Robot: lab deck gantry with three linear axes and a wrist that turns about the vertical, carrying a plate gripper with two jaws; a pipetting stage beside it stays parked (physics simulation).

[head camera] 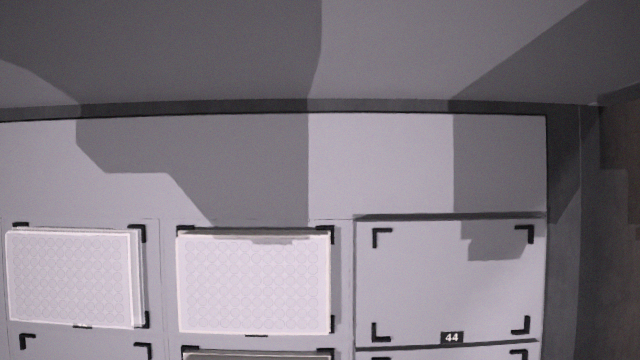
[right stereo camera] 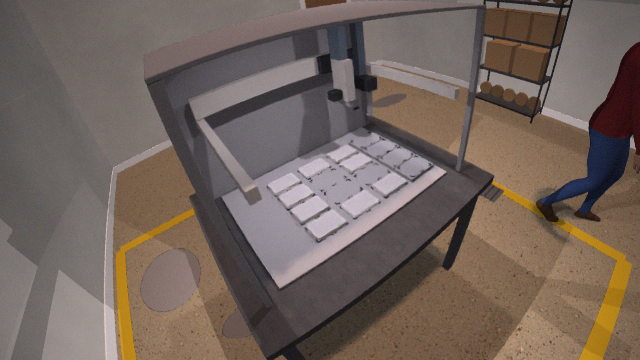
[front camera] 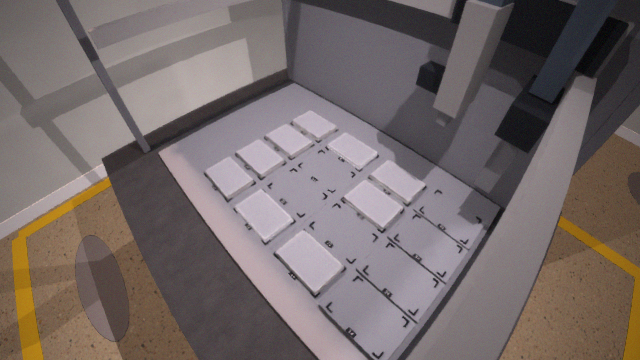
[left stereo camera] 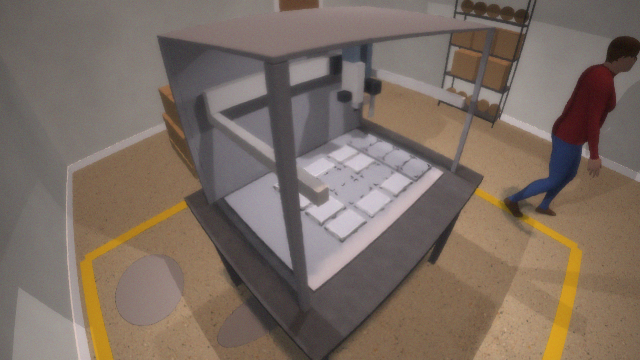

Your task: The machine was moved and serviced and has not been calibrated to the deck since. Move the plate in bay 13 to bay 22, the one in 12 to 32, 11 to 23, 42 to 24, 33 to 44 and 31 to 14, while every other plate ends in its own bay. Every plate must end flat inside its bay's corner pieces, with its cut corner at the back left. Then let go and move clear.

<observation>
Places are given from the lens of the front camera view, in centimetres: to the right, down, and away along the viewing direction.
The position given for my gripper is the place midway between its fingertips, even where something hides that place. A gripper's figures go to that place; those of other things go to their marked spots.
my gripper [front camera: 490, 174]: 36, -1, 52
plate [front camera: 289, 141]: -9, -12, 79
</observation>
